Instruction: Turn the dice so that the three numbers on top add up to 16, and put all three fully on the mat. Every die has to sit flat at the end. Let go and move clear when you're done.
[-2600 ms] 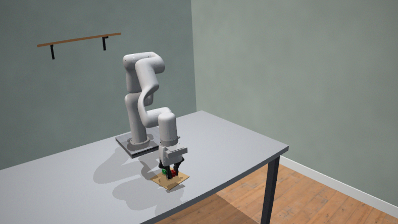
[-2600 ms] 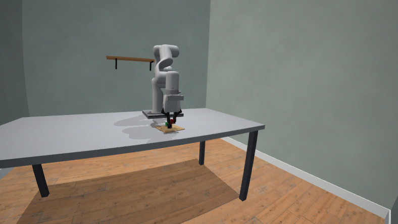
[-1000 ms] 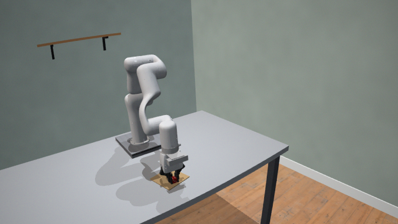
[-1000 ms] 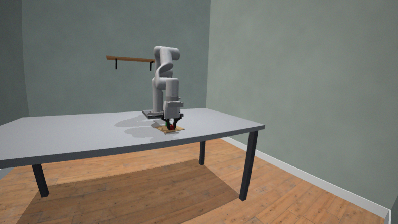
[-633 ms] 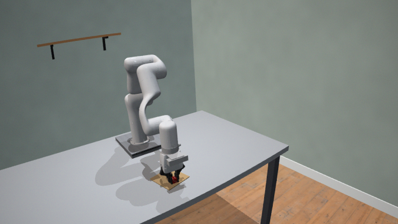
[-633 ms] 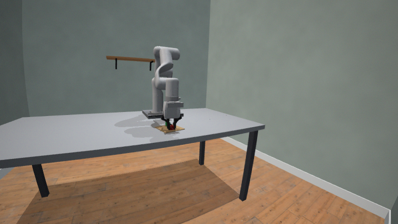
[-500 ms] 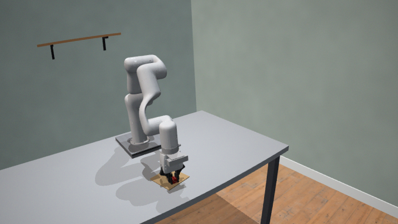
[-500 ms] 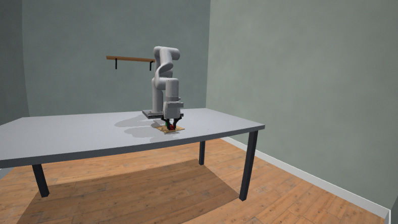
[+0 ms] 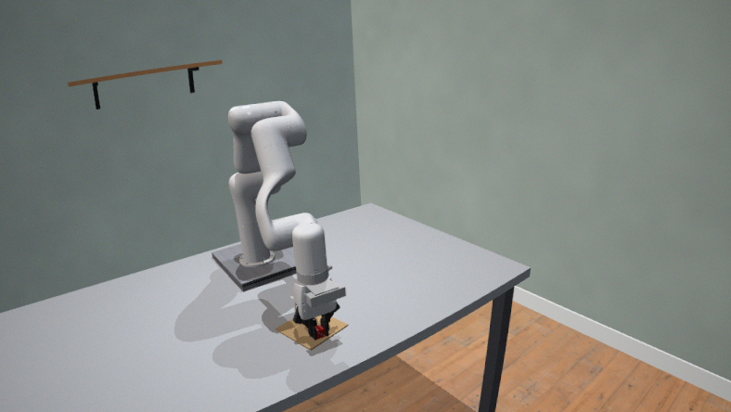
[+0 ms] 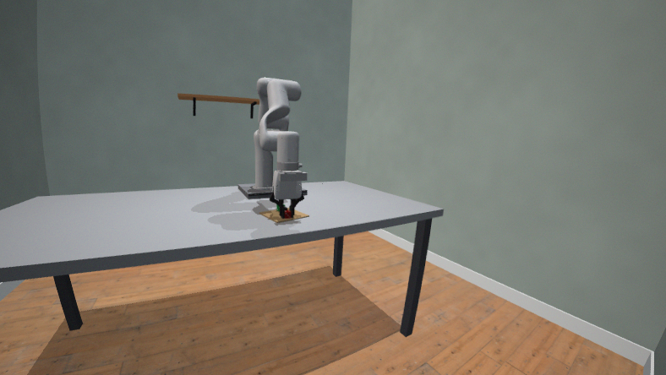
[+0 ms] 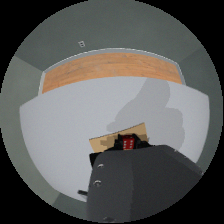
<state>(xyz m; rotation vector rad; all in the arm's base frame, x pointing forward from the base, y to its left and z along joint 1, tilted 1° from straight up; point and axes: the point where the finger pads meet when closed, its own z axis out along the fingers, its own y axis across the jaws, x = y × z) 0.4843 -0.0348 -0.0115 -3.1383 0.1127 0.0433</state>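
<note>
Right now the red die is 1 cm below my hand. The rest, counted from my hand: black die: 5 cm behind, 1 cm below; tan mat: 5 cm behind, 2 cm below; green die: 10 cm behind, 1 cm to the left, 1 cm below.
</note>
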